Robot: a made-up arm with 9 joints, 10 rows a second.
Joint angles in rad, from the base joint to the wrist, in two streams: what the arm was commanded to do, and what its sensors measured. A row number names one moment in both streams.
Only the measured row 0 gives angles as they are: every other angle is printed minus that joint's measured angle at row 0.
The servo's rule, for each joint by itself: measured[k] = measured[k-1] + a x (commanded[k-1-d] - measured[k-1]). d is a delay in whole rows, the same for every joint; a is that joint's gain. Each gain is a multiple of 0.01, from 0.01 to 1. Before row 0 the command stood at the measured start. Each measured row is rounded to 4 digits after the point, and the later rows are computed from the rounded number. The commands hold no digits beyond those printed.
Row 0, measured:
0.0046 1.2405 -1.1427 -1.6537 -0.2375 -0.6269 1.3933 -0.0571 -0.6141
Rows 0 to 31, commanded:
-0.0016 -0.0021 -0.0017 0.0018 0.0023 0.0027 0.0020 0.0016 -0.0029
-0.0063 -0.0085 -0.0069 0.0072 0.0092 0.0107 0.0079 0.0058 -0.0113
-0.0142 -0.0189 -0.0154 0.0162 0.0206 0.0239 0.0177 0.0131 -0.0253
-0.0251 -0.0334 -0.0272 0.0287 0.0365 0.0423 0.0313 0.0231 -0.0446
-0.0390 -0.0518 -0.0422 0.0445 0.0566 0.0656 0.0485 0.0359 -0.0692
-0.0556 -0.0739 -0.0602 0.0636 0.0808 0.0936 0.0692 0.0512 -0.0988
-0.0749 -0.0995 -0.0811 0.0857 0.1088 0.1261 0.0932 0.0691 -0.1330
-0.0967 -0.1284 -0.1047 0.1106 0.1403 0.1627 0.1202 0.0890 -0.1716
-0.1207 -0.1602 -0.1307 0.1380 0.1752 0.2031 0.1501 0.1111 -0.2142
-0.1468 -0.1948 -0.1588 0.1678 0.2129 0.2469 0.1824 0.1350 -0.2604
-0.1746 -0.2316 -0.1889 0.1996 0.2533 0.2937 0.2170 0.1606 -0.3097
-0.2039 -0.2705 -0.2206 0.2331 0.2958 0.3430 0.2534 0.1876 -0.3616
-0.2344 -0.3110 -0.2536 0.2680 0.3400 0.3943 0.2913 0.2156 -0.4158
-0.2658 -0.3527 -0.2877 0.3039 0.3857 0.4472 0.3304 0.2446 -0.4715
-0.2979 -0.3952 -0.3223 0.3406 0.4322 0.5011 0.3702 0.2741 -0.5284
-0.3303 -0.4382 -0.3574 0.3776 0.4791 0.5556 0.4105 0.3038 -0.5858
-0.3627 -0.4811 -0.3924 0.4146 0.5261 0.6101 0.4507 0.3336 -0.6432
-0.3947 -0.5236 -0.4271 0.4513 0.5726 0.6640 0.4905 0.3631 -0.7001
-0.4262 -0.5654 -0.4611 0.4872 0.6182 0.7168 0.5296 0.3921 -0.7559
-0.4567 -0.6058 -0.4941 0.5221 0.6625 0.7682 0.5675 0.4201 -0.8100
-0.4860 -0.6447 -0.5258 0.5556 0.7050 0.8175 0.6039 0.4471 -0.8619
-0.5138 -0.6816 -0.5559 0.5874 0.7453 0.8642 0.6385 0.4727 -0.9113
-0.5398 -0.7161 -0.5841 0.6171 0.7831 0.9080 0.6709 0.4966 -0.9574
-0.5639 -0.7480 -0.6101 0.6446 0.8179 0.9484 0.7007 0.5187 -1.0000
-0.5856 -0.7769 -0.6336 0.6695 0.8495 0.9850 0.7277 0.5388 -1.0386
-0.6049 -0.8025 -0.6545 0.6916 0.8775 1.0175 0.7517 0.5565 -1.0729
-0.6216 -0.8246 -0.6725 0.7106 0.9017 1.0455 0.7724 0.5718 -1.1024
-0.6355 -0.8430 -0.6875 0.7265 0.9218 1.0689 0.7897 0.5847 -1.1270
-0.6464 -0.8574 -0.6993 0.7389 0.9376 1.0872 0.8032 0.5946 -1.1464
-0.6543 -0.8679 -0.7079 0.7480 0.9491 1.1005 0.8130 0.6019 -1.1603
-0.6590 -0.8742 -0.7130 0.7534 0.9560 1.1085 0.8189 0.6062 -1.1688
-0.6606 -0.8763 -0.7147 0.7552 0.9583 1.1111 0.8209 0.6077 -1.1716
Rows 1 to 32, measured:
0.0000 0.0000 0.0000 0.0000 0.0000 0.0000 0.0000 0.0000 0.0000
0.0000 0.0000 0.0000 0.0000 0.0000 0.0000 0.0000 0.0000 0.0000
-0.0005 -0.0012 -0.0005 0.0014 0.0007 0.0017 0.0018 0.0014 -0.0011
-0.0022 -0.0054 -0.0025 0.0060 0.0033 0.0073 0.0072 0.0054 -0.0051
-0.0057 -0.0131 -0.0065 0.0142 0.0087 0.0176 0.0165 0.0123 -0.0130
-0.0113 -0.0247 -0.0129 0.0258 0.0173 0.0329 0.0297 0.0220 -0.0253
-0.0193 -0.0401 -0.0220 0.0408 0.0295 0.0532 0.0464 0.0345 -0.0424
-0.0298 -0.0594 -0.0338 0.0590 0.0454 0.0782 0.0667 0.0495 -0.0644
-0.0429 -0.0823 -0.0485 0.0804 0.0651 0.1079 0.0903 0.0671 -0.0912
-0.0585 -0.1086 -0.0659 0.1046 0.0884 0.1419 0.1169 0.0868 -0.1226
-0.0765 -0.1380 -0.0860 0.1313 0.1153 0.1798 0.1464 0.1087 -0.1583
-0.0969 -0.1704 -0.1086 0.1605 0.1456 0.2214 0.1784 0.1324 -0.1981
-0.1194 -0.2053 -0.1335 0.1918 0.1790 0.2662 0.2128 0.1578 -0.2416
-0.1439 -0.2425 -0.1605 0.2248 0.2152 0.3138 0.2489 0.1846 -0.2884
-0.1701 -0.2815 -0.1894 0.2594 0.2539 0.3637 0.2866 0.2125 -0.3381
-0.1979 -0.3221 -0.2199 0.2950 0.2948 0.4155 0.3256 0.2414 -0.3901
-0.2269 -0.3638 -0.2516 0.3315 0.3374 0.4686 0.3653 0.2708 -0.4440
-0.2569 -0.4062 -0.2844 0.3684 0.3813 0.5225 0.4055 0.3005 -0.4993
-0.2876 -0.4489 -0.3179 0.4054 0.4262 0.5768 0.4457 0.3303 -0.5554
-0.3187 -0.4915 -0.3518 0.4421 0.4716 0.6309 0.4856 0.3598 -0.6118
-0.3499 -0.5336 -0.3857 0.4782 0.5170 0.6842 0.5248 0.3889 -0.6680
-0.3809 -0.5748 -0.4193 0.5133 0.5621 0.7363 0.5628 0.4170 -0.7234
-0.4114 -0.6146 -0.4523 0.5471 0.6064 0.7866 0.5994 0.4441 -0.7774
-0.4411 -0.6528 -0.4844 0.5793 0.6495 0.8347 0.6342 0.4698 -0.8296
-0.4697 -0.6889 -0.5153 0.6095 0.6909 0.8801 0.6669 0.4939 -0.8794
-0.4970 -0.7226 -0.5447 0.6376 0.7303 0.9224 0.6970 0.5162 -0.9264
-0.5227 -0.7536 -0.5723 0.6631 0.7673 0.9612 0.7243 0.5365 -0.9702
-0.5465 -0.7815 -0.5978 0.6859 0.8015 0.9961 0.7487 0.5545 -1.0103
-0.5683 -0.8061 -0.6210 0.7057 0.8326 1.0267 0.7698 0.5701 -1.0462
-0.5878 -0.8271 -0.6416 0.7223 0.8603 1.0529 0.7875 0.5832 -1.0777
-0.6048 -0.8444 -0.6595 0.7356 0.8843 1.0742 0.8015 0.5935 -1.1045
-0.6192 -0.8578 -0.6745 0.7455 0.9044 1.0905 0.8117 0.6011 -1.1263
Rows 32 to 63, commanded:
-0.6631 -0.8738 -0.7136 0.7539 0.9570 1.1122 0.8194 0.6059 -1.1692
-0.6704 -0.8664 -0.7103 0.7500 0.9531 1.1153 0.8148 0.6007 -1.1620
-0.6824 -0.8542 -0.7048 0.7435 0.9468 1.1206 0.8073 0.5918 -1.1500
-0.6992 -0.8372 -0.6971 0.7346 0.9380 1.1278 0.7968 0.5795 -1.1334
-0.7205 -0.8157 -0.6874 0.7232 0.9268 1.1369 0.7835 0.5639 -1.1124
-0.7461 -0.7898 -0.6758 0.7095 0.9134 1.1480 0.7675 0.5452 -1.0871
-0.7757 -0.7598 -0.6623 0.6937 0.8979 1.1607 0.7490 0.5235 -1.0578
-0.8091 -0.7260 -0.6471 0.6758 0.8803 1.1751 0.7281 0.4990 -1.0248
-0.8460 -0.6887 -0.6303 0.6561 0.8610 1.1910 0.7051 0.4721 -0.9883
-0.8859 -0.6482 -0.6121 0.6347 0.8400 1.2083 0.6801 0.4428 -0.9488
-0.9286 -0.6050 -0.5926 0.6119 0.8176 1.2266 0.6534 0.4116 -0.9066
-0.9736 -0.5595 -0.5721 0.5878 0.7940 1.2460 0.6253 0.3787 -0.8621
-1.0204 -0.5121 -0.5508 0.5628 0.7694 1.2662 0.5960 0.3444 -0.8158
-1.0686 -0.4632 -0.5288 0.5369 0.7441 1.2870 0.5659 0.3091 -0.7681
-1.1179 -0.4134 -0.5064 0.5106 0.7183 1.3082 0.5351 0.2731 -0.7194
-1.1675 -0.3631 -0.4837 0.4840 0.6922 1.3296 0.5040 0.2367 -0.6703
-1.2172 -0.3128 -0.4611 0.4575 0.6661 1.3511 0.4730 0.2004 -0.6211
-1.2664 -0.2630 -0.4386 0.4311 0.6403 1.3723 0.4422 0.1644 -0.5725
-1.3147 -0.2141 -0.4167 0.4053 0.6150 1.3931 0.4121 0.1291 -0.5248
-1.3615 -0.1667 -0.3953 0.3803 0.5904 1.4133 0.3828 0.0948 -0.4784
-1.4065 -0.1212 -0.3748 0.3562 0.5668 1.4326 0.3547 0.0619 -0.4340
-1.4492 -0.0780 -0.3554 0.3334 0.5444 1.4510 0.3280 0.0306 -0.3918
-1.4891 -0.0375 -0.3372 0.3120 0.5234 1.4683 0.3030 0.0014 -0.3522
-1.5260 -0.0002 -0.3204 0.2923 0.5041 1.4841 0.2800 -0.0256 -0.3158
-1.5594 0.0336 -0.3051 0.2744 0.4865 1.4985 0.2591 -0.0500 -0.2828
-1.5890 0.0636 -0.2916 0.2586 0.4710 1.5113 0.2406 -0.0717 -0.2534
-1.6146 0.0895 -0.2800 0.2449 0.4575 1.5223 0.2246 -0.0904 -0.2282
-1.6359 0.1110 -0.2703 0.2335 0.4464 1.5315 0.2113 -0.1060 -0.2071
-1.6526 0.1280 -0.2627 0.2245 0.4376 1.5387 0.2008 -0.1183 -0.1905
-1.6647 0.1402 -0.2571 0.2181 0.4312 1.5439 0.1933 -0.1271 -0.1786
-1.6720 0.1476 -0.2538 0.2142 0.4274 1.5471 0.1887 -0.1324 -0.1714
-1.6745 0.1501 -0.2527 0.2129 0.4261 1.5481 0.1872 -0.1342 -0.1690
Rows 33 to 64, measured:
-0.6307 -0.8671 -0.6864 0.7518 0.9204 1.1017 0.8181 0.6057 -1.1429
-0.6394 -0.8723 -0.6952 0.7545 0.9321 1.1075 0.8206 0.6075 -1.1541
-0.6463 -0.8732 -0.7009 0.7540 0.9398 1.1104 0.8195 0.6061 -1.1600
-0.6533 -0.8693 -0.7038 0.7508 0.9439 1.1134 0.8153 0.6012 -1.1608
-0.6617 -0.8607 -0.7041 0.7450 0.9448 1.1179 0.8082 0.5927 -1.1566
-0.6726 -0.8473 -0.7019 0.7367 0.9427 1.1240 0.7981 0.5808 -1.1476
-0.6865 -0.8293 -0.6974 0.7259 0.9378 1.1320 0.7851 0.5656 -1.1339
-0.7038 -0.8068 -0.6907 0.7128 0.9302 1.1419 0.7694 0.5472 -1.1156
-0.7247 -0.7800 -0.6819 0.6975 0.9202 1.1536 0.7512 0.5259 -1.0931
-0.7492 -0.7492 -0.6711 0.6801 0.9078 1.1669 0.7306 0.5017 -1.0665
-0.7773 -0.7147 -0.6585 0.6609 0.8933 1.1818 0.7079 0.4751 -1.0360
-0.8088 -0.6768 -0.6441 0.6399 0.8768 1.1982 0.6832 0.4460 -1.0020
-0.8435 -0.6359 -0.6281 0.6175 0.8584 1.2158 0.6567 0.4150 -0.9648
-0.8812 -0.5924 -0.6107 0.5937 0.8384 1.2345 0.6288 0.3823 -0.9247
-0.9216 -0.5466 -0.5921 0.5690 0.8170 1.2542 0.5996 0.3482 -0.8822
-0.9642 -0.4991 -0.5725 0.5433 0.7944 1.2745 0.5696 0.3130 -0.8377
-1.0088 -0.4503 -0.5520 0.5171 0.7708 1.2954 0.5389 0.2771 -0.7916
-1.0548 -0.4006 -0.5308 0.4906 0.7464 1.3166 0.5078 0.2407 -0.7443
-1.1019 -0.3506 -0.5092 0.4641 0.7215 1.3380 0.4768 0.2044 -0.6963
-1.1496 -0.3007 -0.4873 0.4377 0.6963 1.3593 0.4460 0.1684 -0.6480
-1.1975 -0.2513 -0.4654 0.4118 0.6711 1.3803 0.4158 0.1330 -0.6000
-1.2451 -0.2031 -0.4437 0.3866 0.6461 1.4008 0.3864 0.0986 -0.5526
-1.2919 -0.1564 -0.4223 0.3623 0.6215 1.4205 0.3582 0.0656 -0.5063
-1.3375 -0.1117 -0.4016 0.3392 0.5976 1.4394 0.3313 0.0341 -0.4616
-1.3815 -0.0694 -0.3816 0.3174 0.5746 1.4573 0.3061 0.0047 -0.4189
-1.4234 -0.0300 -0.3626 0.2973 0.5527 1.4739 0.2829 -0.0226 -0.3787
-1.4628 0.0063 -0.3448 0.2790 0.5322 1.4892 0.2617 -0.0473 -0.3413
-1.4994 0.0390 -0.3283 0.2627 0.5132 1.5029 0.2429 -0.0693 -0.3070
-1.5328 0.0678 -0.3133 0.2485 0.4959 1.5149 0.2266 -0.0883 -0.2763
-1.5627 0.0924 -0.3000 0.2365 0.4806 1.5252 0.2130 -0.1042 -0.2493
-1.5888 0.1127 -0.2884 0.2269 0.4673 1.5336 0.2021 -0.1169 -0.2264
-1.6108 0.1284 -0.2787 0.2199 0.4561 1.5400 0.1943 -0.1261 -0.2078

